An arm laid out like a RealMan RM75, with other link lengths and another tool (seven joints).
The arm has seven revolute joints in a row. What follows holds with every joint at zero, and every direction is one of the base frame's.
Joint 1 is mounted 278.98 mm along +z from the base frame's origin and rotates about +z.
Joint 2 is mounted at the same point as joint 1 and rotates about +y.
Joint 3 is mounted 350.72 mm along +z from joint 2 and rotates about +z.
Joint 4 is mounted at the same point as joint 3 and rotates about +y.
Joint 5 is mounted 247.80 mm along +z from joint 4 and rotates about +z.
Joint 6 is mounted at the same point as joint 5 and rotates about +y.
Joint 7 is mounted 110.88 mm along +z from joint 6 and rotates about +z.
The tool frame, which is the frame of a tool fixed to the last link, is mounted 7.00 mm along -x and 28.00 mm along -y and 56.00 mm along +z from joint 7; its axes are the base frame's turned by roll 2.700, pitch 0.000 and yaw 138.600 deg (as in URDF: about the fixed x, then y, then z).
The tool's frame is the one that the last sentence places.
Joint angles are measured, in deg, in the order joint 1, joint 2, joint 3, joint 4, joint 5, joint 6, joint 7. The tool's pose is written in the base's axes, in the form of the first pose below.
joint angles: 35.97 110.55 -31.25 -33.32 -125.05 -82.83 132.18
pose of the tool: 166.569 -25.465 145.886 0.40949 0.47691 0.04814
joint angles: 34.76 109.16 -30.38 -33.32 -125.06 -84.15 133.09
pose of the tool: 166.556 -25.983 144.163 0.42213 0.46881 0.06333
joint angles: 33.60 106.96 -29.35 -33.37 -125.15 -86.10 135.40
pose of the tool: 166.896 -26.658 141.388 0.43536 0.46040 0.08673
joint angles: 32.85 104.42 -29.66 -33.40 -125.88 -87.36 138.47
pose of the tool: 166.979 -25.647 138.398 0.44746 0.45414 0.11063
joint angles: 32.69 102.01 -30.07 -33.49 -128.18 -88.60 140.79
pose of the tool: 166.617 -22.898 136.318 0.45720 0.44939 0.13241
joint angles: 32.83 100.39 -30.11 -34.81 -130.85 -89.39 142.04
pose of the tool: 164.792 -20.048 136.075 0.46233 0.44888 0.15308
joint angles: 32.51 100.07 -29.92 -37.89 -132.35 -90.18 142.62
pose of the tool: 162.469 -18.429 137.152 0.46282 0.44862 0.16899
